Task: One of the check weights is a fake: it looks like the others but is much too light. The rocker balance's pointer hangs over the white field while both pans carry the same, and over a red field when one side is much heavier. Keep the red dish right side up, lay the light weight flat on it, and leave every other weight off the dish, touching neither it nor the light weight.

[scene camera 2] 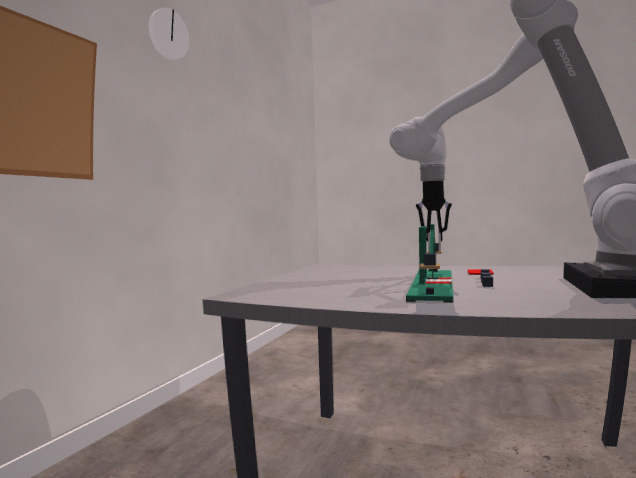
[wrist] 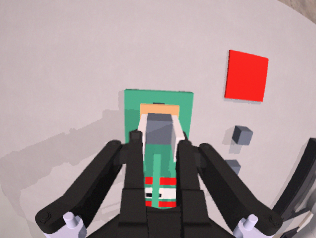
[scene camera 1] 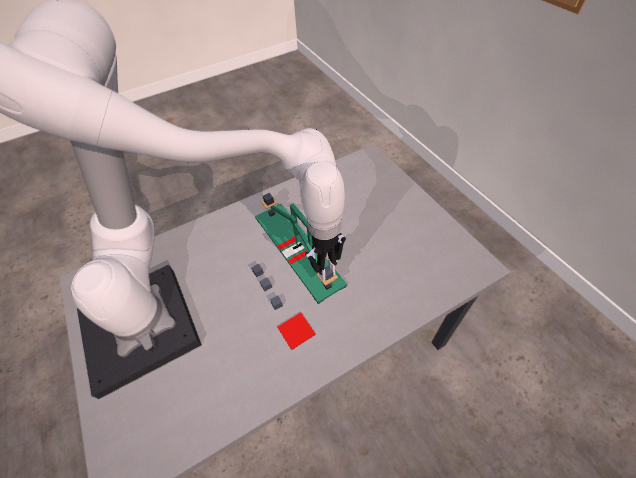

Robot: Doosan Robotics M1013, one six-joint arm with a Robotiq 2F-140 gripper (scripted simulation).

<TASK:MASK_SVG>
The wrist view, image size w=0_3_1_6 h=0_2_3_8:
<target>gripper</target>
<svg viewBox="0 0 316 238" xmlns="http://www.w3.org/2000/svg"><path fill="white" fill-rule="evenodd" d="M35 216L37 225L47 238L272 238L283 224L281 216L253 195L212 145L201 143L198 147L193 146L191 141L187 140L187 135L182 131L177 115L172 115L173 128L171 139L173 160L176 162L176 207L159 209L146 206L143 161L146 148L148 114L142 114L138 129L129 132L129 143L121 144L119 140L109 141L63 196L41 209ZM198 174L233 235L209 218L204 190L200 188ZM126 164L120 214L86 237L86 229L93 221L123 164Z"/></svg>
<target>green rocker balance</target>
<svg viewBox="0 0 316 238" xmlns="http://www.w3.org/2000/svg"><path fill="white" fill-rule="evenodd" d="M146 144L143 161L146 206L151 206L152 202L152 207L159 209L175 207L176 162L173 162L171 145L162 145L161 149L161 145ZM124 90L125 143L129 141L129 132L138 129L141 115L148 113L177 115L182 131L186 133L189 139L194 98L193 92Z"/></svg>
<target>red dish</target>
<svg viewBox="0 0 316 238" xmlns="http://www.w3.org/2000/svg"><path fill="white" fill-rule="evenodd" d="M229 50L224 97L263 102L269 58Z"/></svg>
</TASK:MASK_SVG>
